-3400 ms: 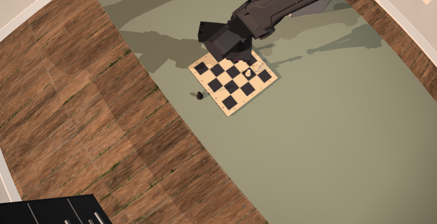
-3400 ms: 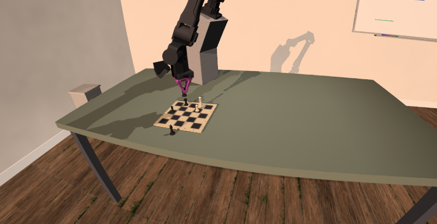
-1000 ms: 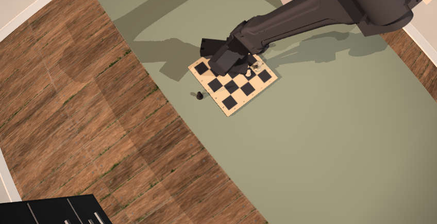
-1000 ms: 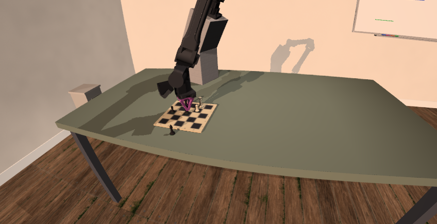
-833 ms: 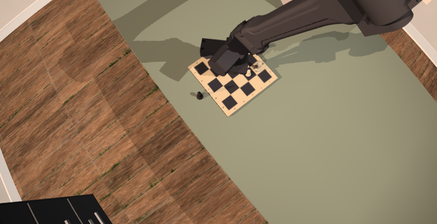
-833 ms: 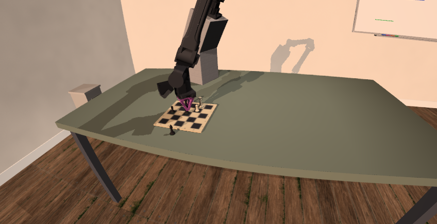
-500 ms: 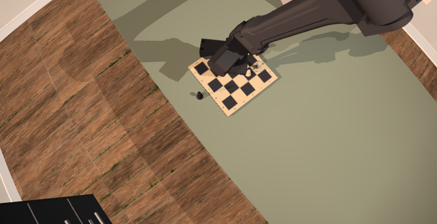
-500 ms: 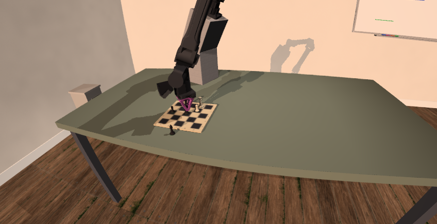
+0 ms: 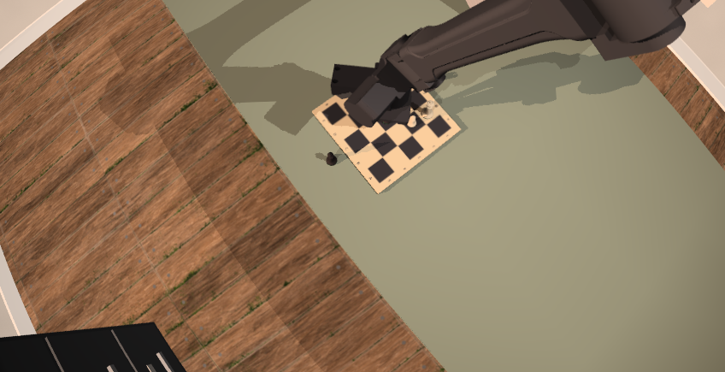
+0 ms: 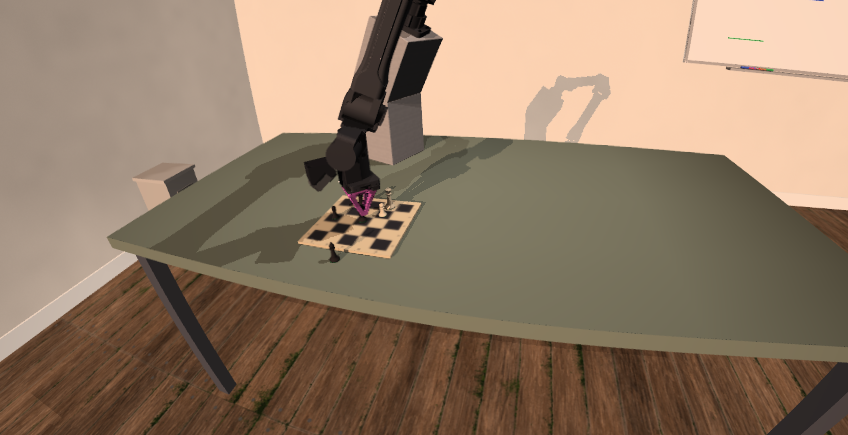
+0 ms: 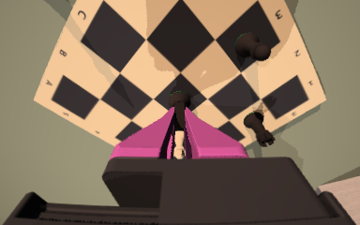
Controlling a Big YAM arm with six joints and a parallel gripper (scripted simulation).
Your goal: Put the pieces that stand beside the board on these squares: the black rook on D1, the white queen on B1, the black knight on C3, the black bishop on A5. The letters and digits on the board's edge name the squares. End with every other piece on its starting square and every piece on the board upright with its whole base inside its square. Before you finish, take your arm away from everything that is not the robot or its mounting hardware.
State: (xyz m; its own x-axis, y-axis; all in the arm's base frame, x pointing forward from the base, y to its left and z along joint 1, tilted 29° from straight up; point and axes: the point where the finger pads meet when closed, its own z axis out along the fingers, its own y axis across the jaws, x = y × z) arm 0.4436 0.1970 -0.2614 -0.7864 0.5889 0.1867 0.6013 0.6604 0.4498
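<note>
My gripper is now 3 cm above the chessboard. Also, from my hand: small white piece: 4 cm behind, 3 cm to the left, 1 cm below; then white queen: 8 cm behind, 3 cm to the left.
</note>
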